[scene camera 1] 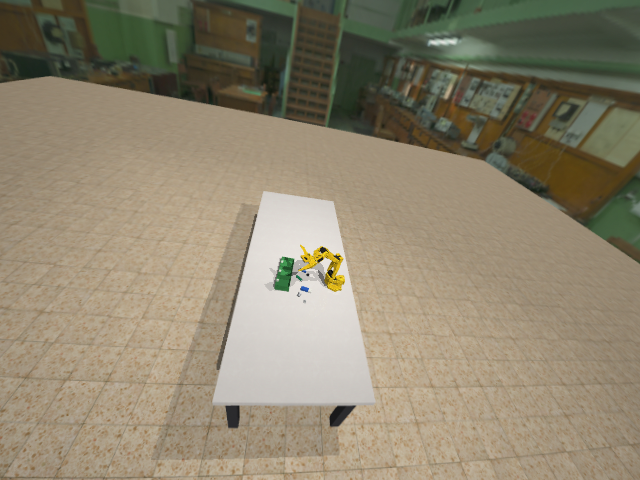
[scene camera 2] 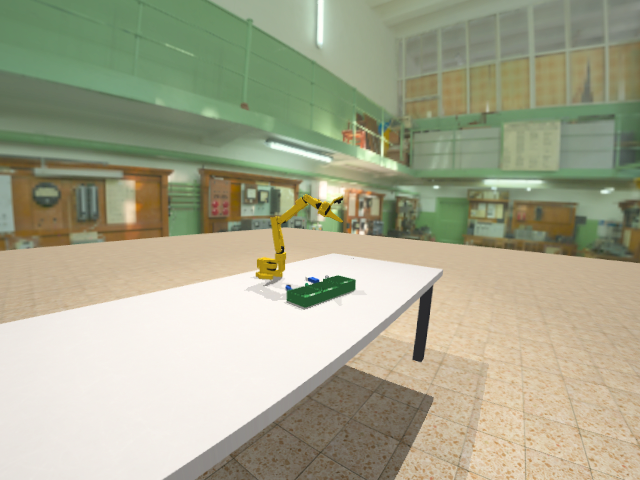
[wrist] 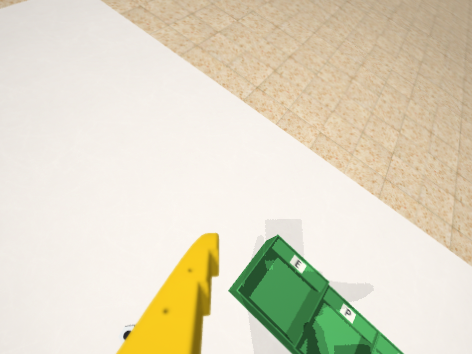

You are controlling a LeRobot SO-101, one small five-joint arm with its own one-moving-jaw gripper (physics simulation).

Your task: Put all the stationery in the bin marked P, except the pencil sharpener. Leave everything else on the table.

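Frame: origin at the arm's base, x back, y down, z right, level; metres.
Seen in the pictures: hand, its tool point: (scene camera 1: 298, 270) (scene camera 2: 341, 221) (wrist: 218, 248); arm's base, origin of its link: (scene camera 1: 330, 284) (scene camera 2: 272, 277).
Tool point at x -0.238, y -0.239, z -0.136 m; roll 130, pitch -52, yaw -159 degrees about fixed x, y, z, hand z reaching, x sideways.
Pixels of each thing's middle, then the offset from my tool point to it. "*": a spot on its surface instead. Level surfaces: height alone.
- blue block-like thing, middle of its body: (scene camera 2: 312, 279) (scene camera 1: 306, 289) dy +0.232, dx +0.080, dz +0.073 m
- green piece, middle of its body: (scene camera 2: 307, 286) (scene camera 1: 299, 278) dy +0.232, dx +0.038, dz +0.158 m
- small blue thing, middle of its body: (scene camera 2: 289, 289) (scene camera 1: 302, 270) dy +0.232, dx +0.058, dz +0.228 m
- dark thing, middle of its body: (scene camera 1: 307, 274) dy +0.235, dx +0.093, dz +0.198 m
- green bin block, middle of its body: (wrist: 332, 337) (scene camera 2: 323, 289) (scene camera 1: 285, 272) dy +0.219, dx -0.053, dz +0.182 m
- marked E, a spot on its surface: (wrist: 298, 263) * dy +0.204, dx -0.095, dz +0.103 m
- black-and-white round thing, a spot on its surface: (wrist: 127, 334) * dy +0.231, dx +0.069, dz -0.012 m
- white table, height of its surface: dy +0.239 m
My gripper (scene camera 1: 300, 258) (scene camera 2: 341, 209) is fully open and empty, high above the table near the green bin block. In the wrist view one notched jaw shows. The bin marked P, with its label (wrist: 348, 313), is partly in the wrist view; dark patches inside it may be shadow, and I cannot tell its contents. On the table between bins and arm base lie a blue block-like thing (scene camera 1: 304, 289) (scene camera 2: 312, 279), a green piece (scene camera 1: 298, 277) (scene camera 2: 306, 284), a small blue thing (scene camera 1: 303, 271) (scene camera 2: 288, 287), a dark thing (scene camera 1: 308, 274) and small grey things (scene camera 1: 298, 294) (scene camera 1: 304, 301). Which is the sharpener is too small to tell.
The green bin block (scene camera 1: 281, 287) (scene camera 2: 323, 296) has compartments in a row; the one marked E (wrist: 298, 263) is at the end beside P. A black-and-white round thing (wrist: 127, 334) shows partly behind the jaw. The white table (scene camera 1: 294, 351) (scene camera 2: 129, 377) has its edge beyond the bins.
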